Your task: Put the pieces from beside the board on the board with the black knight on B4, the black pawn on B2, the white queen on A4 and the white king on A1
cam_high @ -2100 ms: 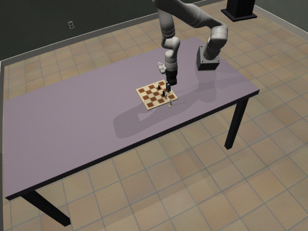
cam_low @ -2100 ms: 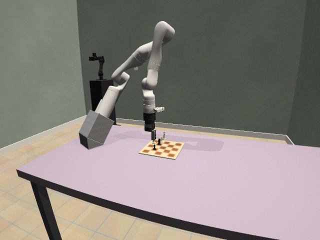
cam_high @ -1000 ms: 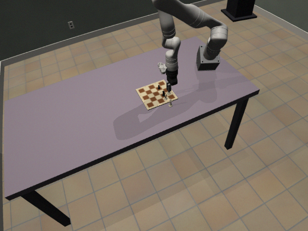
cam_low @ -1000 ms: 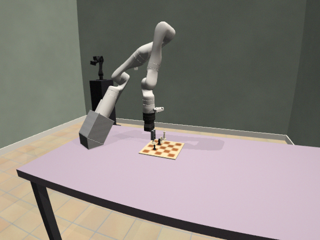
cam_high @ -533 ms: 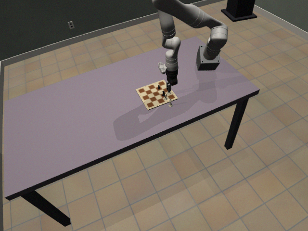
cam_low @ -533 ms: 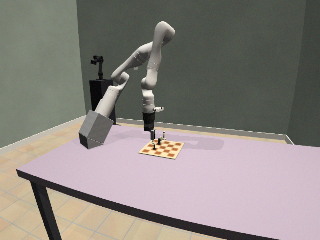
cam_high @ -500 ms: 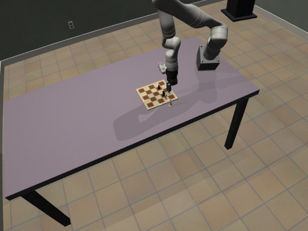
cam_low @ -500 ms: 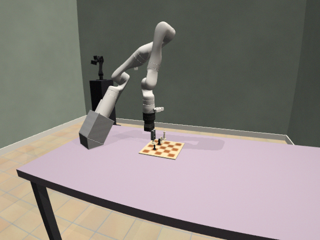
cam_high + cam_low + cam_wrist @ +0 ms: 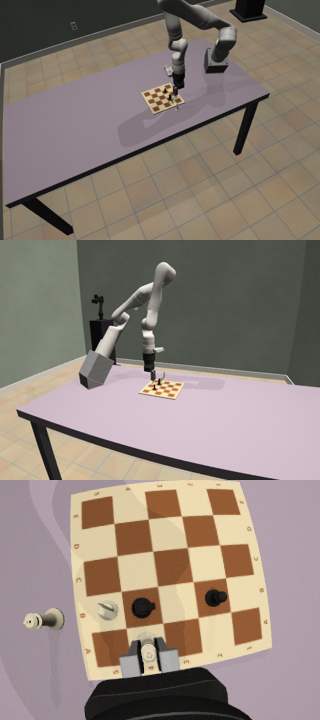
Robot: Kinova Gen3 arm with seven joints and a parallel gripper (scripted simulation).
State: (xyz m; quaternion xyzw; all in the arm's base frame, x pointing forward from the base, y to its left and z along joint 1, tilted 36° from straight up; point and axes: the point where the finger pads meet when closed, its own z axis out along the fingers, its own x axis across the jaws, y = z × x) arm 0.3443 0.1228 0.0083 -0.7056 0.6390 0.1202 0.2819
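The black knight lies 4 cm ahead of my hand, 1 cm to the left of it and 3 cm below it. From my hand the other things lie so: black pawn: 5 cm ahead, 7 cm to the right, 3 cm below; then chessboard: 8 cm ahead, 2 cm to the right, 5 cm below.
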